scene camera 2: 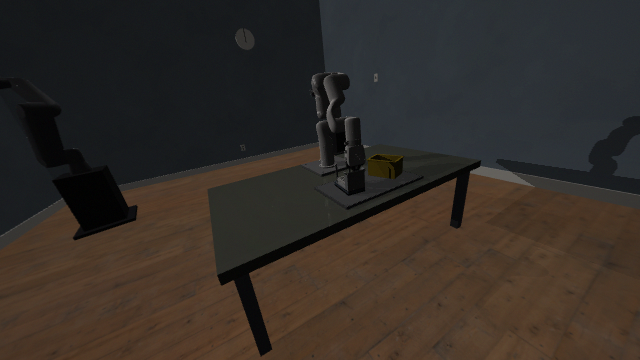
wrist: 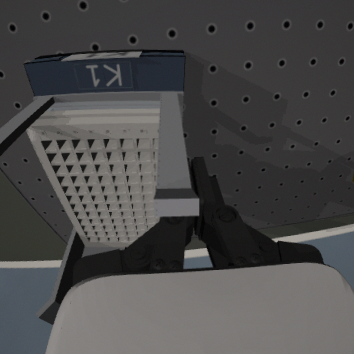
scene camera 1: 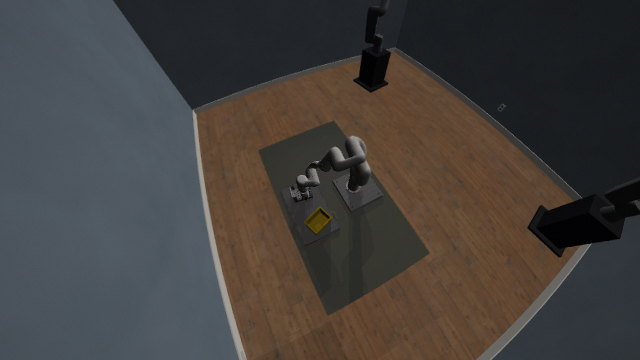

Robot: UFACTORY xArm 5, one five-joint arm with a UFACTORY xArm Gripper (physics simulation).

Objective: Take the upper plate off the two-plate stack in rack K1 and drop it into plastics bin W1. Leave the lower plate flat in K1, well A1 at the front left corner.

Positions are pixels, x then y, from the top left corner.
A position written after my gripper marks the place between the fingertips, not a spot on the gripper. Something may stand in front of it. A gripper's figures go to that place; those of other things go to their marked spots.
Scene:
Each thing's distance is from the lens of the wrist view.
my gripper (wrist: 188,174): 0.13 m
gridded plate (wrist: 102,163): 0.13 m

